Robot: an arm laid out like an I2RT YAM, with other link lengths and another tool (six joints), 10 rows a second.
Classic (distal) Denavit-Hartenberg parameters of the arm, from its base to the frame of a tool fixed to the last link. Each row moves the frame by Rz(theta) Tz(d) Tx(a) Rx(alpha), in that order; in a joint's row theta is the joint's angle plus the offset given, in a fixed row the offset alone. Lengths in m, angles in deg.
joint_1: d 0.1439; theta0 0; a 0.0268; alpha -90
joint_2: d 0; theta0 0; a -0.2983; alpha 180
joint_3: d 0; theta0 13.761; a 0.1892; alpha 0
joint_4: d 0.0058; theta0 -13.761; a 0.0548; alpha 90
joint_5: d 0.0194; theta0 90; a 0; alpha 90
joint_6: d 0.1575; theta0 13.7; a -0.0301; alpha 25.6
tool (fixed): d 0.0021; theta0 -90; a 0; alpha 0
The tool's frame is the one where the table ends.
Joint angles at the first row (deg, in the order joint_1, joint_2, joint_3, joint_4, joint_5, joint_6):
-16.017 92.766 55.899 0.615 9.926 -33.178
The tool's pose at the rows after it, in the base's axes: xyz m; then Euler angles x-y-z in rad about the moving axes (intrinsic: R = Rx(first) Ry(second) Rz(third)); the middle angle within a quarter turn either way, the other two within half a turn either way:
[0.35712 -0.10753 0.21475 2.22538 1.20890 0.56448]
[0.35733 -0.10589 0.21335 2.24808 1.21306 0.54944]
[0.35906 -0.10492 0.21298 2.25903 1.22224 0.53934]
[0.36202 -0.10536 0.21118 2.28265 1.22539 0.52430]
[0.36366 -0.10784 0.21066 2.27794 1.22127 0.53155]
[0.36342 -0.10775 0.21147 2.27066 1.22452 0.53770]
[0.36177 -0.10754 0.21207 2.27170 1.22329 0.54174]
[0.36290 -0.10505 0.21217 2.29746 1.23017 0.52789]
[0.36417 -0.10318 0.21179 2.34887 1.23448 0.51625]
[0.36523 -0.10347 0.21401 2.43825 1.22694 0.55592]
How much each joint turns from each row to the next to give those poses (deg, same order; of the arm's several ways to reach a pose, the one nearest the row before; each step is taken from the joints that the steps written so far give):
0.017 0.161 -0.149 0.088 -0.039 -0.100
0.001 0.135 -0.112 0.001 -0.569 0.140
0.003 0.256 0.015 0.419 -0.504 -0.216
-0.274 0.788 0.497 0.032 -0.775 0.036
-0.342 0.491 0.451 -0.045 -0.118 0.041
-0.018 -0.176 -0.138 0.200 -0.053 -0.068
-0.121 -0.333 -0.122 -0.305 -0.175 0.209
0.087 0.127 0.291 -0.364 -0.737 0.343
-0.587 0.419 0.814 -1.188 -2.076 1.212
-2.450 0.893 2.675 -4.059 -5.608 4.412

